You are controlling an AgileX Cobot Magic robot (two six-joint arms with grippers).
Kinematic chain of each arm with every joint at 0, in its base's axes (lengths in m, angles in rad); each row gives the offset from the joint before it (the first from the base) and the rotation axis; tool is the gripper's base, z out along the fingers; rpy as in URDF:
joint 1: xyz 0 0 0.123 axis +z
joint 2: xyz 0 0 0 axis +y
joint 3: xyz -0.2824 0 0.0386 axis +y
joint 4: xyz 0.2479 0 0.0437 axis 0.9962 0 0.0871
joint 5: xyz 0 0 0 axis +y
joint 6: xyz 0.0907 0 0.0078 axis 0.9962 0 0.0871
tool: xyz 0 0 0 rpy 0 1.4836 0
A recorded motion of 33 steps. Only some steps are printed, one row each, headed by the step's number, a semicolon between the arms.
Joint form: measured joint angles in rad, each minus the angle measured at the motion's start. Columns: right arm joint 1, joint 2, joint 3, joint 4, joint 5, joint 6; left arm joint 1, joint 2, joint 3, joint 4, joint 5, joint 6.
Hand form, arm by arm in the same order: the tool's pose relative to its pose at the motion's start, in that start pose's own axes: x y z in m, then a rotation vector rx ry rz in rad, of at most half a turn. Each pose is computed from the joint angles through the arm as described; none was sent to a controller.
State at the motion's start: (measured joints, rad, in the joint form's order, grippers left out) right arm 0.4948 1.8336 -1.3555 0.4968 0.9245 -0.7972; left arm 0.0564 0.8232 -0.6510 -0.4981 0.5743 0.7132
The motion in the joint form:
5: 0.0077 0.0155 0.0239 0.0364 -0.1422 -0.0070; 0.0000 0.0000 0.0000 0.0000 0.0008 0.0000
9: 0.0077 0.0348 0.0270 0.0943 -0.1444 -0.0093; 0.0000 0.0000 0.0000 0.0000 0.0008 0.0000
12: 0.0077 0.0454 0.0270 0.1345 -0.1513 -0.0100; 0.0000 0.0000 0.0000 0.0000 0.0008 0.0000
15: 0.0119 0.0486 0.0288 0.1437 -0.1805 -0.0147; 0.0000 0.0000 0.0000 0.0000 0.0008 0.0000
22: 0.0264 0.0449 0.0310 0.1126 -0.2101 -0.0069; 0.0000 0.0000 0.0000 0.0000 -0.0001 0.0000
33: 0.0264 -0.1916 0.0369 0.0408 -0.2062 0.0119; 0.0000 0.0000 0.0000 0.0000 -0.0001 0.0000
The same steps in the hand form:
5: -0.0045 -0.0061 0.0106 0.0635 -0.0845 0.0249; 0.0001 0.0000 0.0000 0.0005 0.0006 0.0000
9: -0.0048 -0.0060 0.0181 0.0273 -0.0980 0.0703; 0.0001 0.0000 0.0000 0.0005 0.0006 0.0000
12: -0.0061 -0.0061 0.0218 0.0085 -0.1151 0.1014; 0.0001 0.0000 0.0000 0.0005 0.0006 0.0000
15: -0.0079 -0.0067 0.0237 0.0225 -0.1339 0.1026; 0.0001 0.0000 0.0000 0.0005 0.0006 0.0000
22: -0.0099 -0.0044 0.0245 0.0528 -0.1361 0.0767; 0.0000 0.0000 0.0000 -0.0001 -0.0001 0.0000
33: -0.0201 0.0252 -0.0622 0.1692 -0.2954 -0.0382; 0.0000 0.0000 0.0000 -0.0001 -0.0001 0.0000

